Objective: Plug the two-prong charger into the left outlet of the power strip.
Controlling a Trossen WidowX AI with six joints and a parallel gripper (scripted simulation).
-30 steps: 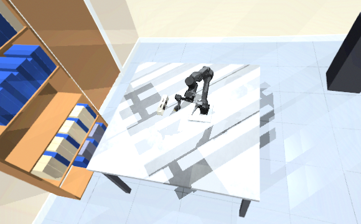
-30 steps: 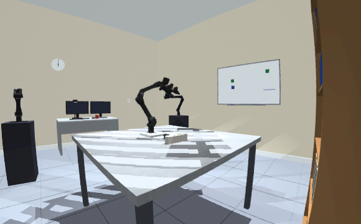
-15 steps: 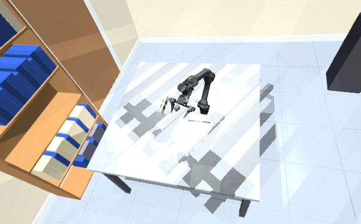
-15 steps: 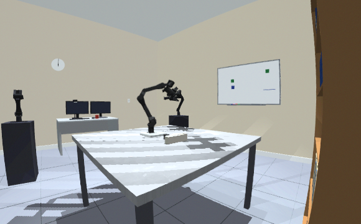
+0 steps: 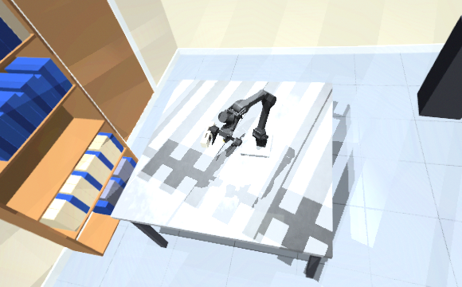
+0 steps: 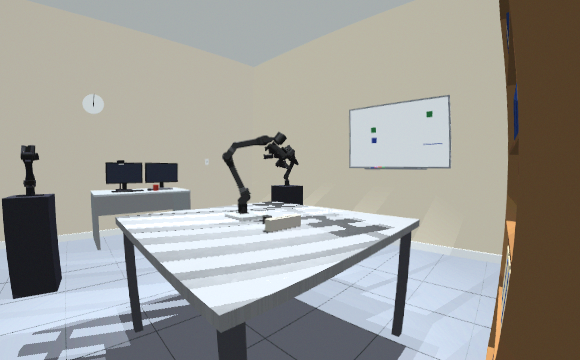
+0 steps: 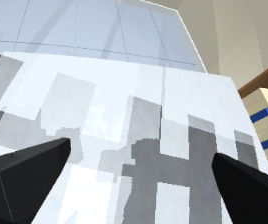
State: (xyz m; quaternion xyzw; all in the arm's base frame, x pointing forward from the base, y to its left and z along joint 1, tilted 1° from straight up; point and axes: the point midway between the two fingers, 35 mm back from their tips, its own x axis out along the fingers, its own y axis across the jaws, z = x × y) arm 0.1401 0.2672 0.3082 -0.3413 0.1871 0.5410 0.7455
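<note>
My gripper tip is now 29 cm above the black two-prong charger, 27 cm to the left of it and 11 cm short of it.
</note>
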